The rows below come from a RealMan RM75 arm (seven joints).
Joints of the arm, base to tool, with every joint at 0 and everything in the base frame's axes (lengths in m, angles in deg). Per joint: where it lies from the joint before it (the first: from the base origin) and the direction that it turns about. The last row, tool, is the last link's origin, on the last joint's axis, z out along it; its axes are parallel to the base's.
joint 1: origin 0 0 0.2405 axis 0 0 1
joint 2: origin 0 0 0 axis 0 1 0
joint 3: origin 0 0 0.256 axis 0 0 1
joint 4: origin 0 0 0 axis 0 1 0
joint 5: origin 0 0 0.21 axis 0 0 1
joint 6: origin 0 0 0 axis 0 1 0
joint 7: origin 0 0 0.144 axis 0 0 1
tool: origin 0 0 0
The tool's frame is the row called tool.
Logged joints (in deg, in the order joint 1, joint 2, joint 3, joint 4, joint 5, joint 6, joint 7), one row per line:
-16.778, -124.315, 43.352, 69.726, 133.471, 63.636, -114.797
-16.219, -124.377, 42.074, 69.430, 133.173, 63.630, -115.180
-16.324, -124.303, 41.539, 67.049, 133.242, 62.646, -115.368
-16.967, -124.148, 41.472, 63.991, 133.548, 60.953, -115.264
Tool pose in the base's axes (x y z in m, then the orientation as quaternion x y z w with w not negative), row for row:
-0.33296, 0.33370, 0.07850, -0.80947, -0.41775, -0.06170, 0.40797
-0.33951, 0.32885, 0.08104, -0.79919, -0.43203, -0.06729, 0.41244
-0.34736, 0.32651, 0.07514, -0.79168, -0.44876, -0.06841, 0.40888
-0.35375, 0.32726, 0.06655, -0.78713, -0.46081, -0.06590, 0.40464
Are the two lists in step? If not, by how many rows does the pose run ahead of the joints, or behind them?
They are in step.
